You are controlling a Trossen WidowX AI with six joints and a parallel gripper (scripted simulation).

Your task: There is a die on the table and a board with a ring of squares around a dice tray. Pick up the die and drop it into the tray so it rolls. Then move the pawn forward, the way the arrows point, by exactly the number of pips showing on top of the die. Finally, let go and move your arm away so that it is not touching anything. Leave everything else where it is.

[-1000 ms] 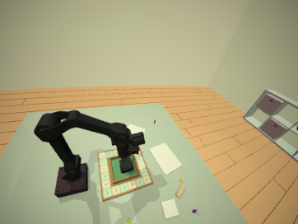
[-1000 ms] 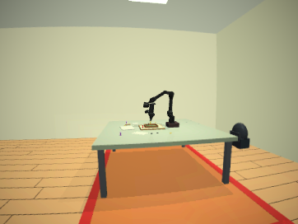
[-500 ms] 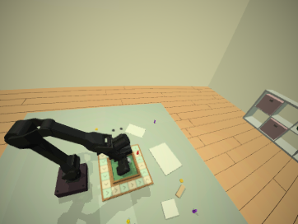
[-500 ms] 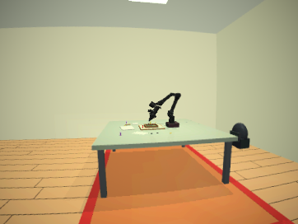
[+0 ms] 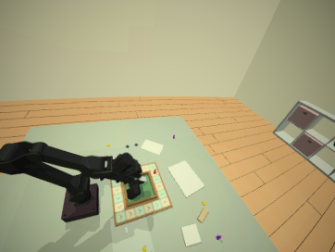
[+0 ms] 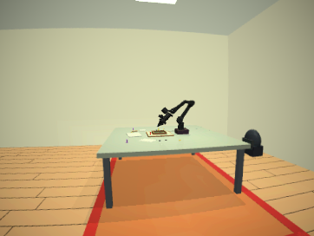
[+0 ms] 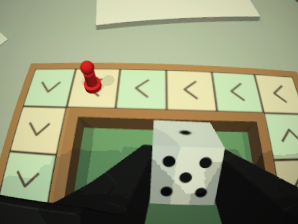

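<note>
Now: the white die right at my gripper tip. The rest, counted from my gripper tip: red pawn 90 mm ahead, 80 mm to the left, 70 mm below; then white sheet 270 mm ahead, 90 mm below, 10 mm to the left; then green dice tray 90 mm below, 20 mm behind.
</note>
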